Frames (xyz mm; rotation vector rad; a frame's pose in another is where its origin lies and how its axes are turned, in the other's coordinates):
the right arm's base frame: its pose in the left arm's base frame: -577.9 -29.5 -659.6 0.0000 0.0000 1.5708
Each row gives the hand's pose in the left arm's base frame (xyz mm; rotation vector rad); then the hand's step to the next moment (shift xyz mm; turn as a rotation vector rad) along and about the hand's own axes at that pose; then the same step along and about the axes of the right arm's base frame.
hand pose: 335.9 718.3 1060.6 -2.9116 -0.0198 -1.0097
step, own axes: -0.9 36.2 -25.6 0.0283 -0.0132 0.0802
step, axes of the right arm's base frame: -37.7 15.4 17.6 0.0178 -0.0714 -0.0446
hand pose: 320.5 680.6 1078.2 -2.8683 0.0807 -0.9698
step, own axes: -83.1 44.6 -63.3 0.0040 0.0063 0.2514
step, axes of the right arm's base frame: -42.7 105.1 -5.5 0.0159 -0.1558 -0.1968
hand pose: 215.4 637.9 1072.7 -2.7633 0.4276 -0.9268
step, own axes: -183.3 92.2 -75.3 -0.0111 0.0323 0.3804
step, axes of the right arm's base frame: -32.9 205.1 -68.1 0.0084 -0.2179 -0.3135
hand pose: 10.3 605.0 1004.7 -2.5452 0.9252 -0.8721
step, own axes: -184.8 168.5 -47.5 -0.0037 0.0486 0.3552
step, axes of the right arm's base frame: -7.7 223.4 -121.8 -0.0104 -0.1987 -0.2982
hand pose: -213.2 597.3 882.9 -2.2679 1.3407 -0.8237
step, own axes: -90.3 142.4 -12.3 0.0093 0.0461 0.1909
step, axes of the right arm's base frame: 11.8 135.5 -100.4 -0.0250 -0.0979 -0.1687
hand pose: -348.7 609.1 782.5 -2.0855 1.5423 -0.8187
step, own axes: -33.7 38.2 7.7 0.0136 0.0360 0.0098
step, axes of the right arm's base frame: 20.7 29.0 -37.2 -0.0238 0.0160 -0.0274
